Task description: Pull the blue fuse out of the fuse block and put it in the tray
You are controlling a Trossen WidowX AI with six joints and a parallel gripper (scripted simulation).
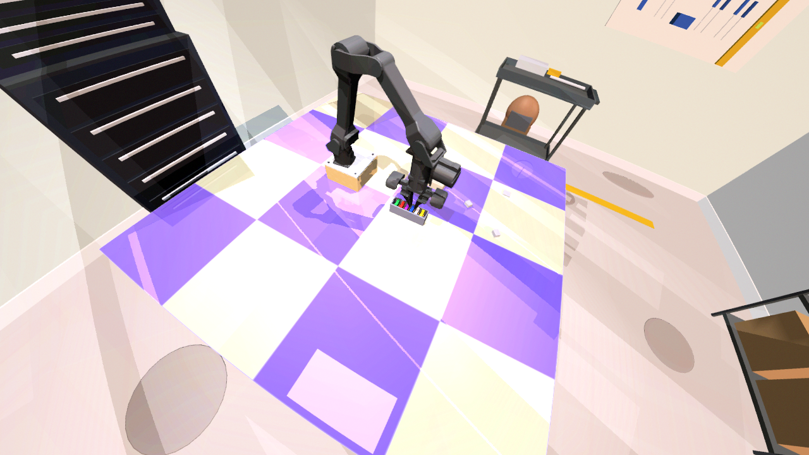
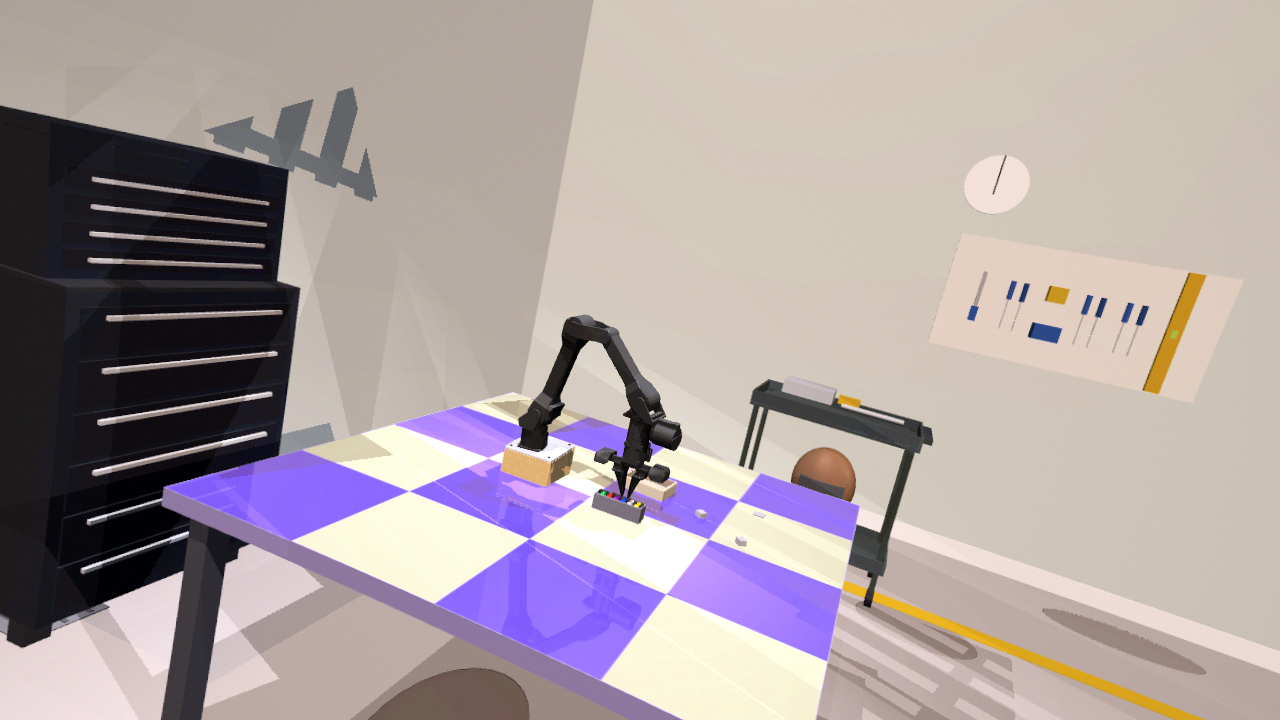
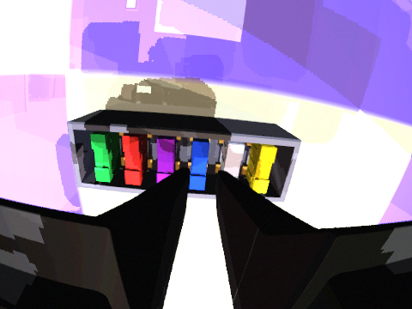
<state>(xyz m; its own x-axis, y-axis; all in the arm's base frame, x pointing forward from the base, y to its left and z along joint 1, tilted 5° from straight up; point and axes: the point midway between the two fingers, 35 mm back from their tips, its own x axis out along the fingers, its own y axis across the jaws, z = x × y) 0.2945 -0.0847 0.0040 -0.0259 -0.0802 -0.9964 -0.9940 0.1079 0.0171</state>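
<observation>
Now: the wooden tray 22 cm to the left of my gripper tip, 5 cm below it and 2 cm ahead of it.
</observation>
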